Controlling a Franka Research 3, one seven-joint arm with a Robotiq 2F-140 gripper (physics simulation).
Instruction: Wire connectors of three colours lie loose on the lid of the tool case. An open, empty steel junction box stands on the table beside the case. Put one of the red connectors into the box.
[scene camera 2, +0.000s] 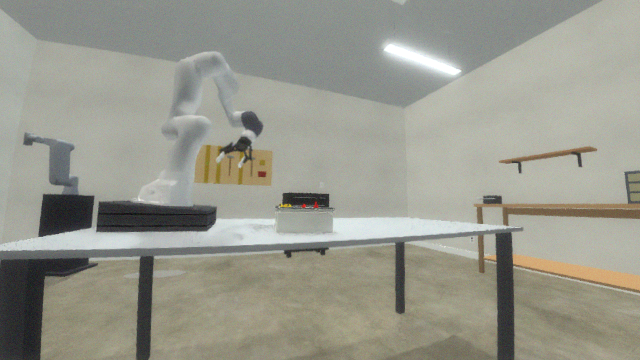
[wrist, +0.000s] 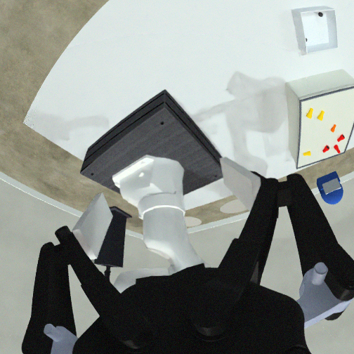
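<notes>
The tool case stands on the table, at the right edge of the wrist view. Three red connectors lie close together near one end of its lid; two red tips show in the scene view. An orange connector lies beside them, and yellow connectors lie apart from them. The steel junction box stands open and empty beyond the case at the top right of the wrist view. My gripper is open and empty, high above the table, left of the case in the scene view.
The arm stands on a dark base block on the white table. A blue object shows beyond the case's edge, past the table. A second robot arm stands at the back left. A wooden bench is on the right.
</notes>
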